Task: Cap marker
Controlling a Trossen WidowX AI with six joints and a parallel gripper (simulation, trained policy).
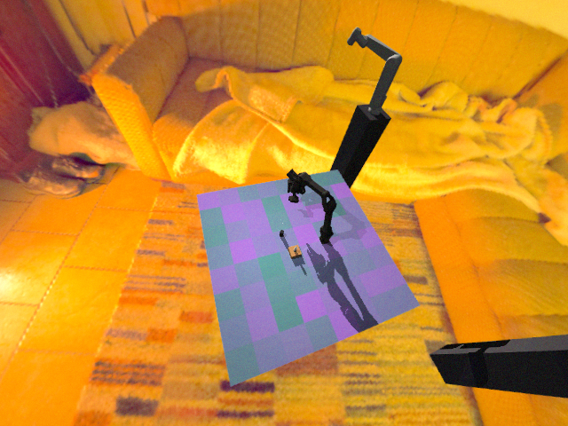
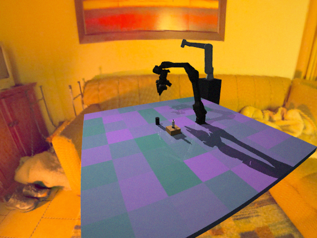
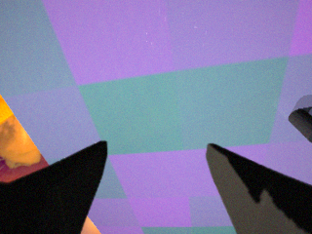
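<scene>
The dark cap lies 11 cm ahead of my gripper tip, 21 cm to the left of it and 14 cm below it. Round my gripper tip: tan holder block 6 cm ahead, 37 cm to the left, 16 cm below.
</scene>
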